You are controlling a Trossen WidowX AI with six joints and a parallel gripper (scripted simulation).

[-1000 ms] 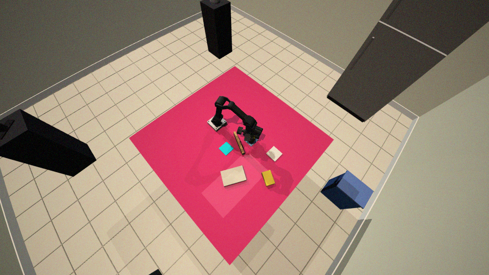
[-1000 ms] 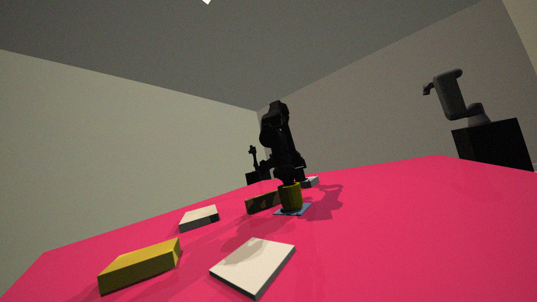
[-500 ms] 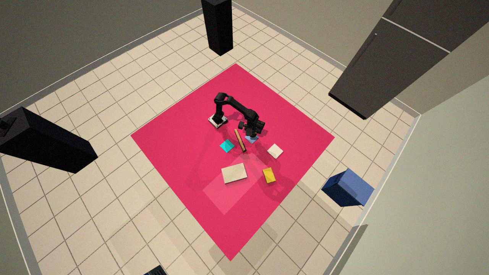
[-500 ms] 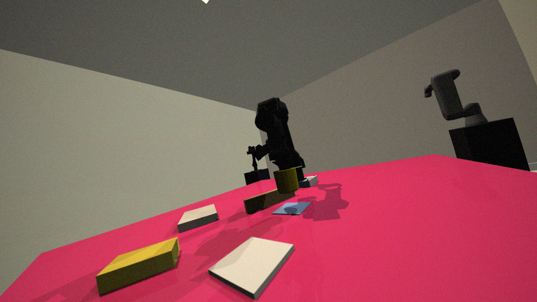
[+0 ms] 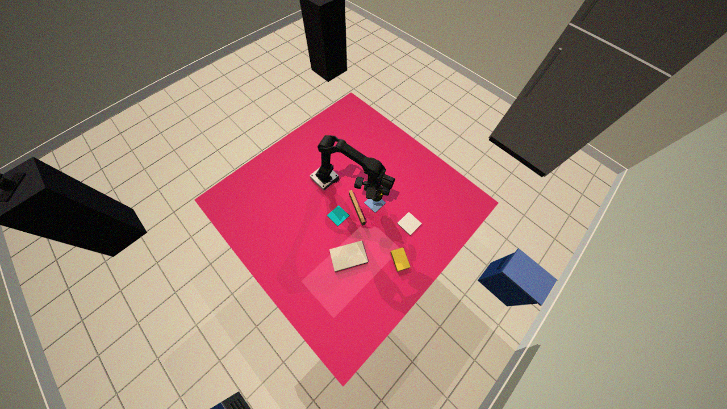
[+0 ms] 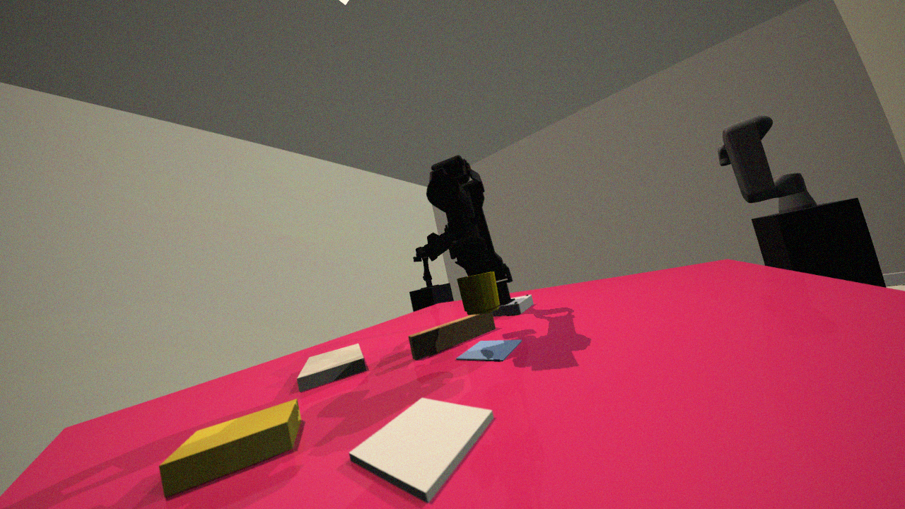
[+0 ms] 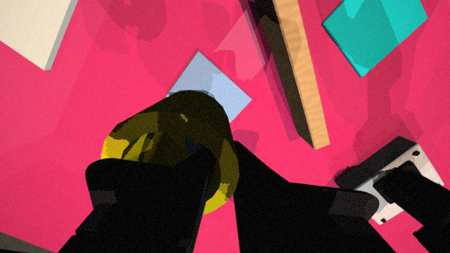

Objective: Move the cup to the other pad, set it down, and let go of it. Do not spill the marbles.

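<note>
The cyan pad lies 7 cm behind my gripper tip, 20 cm to the right of it and 11 cm below it. Round my gripper tip: wooden bar 2 cm behind, 9 cm to the right, 9 cm below; light blue pad 2 cm ahead, 1 cm to the left, 11 cm below; yellow cup 2 cm ahead, 1 cm to the left.
</note>
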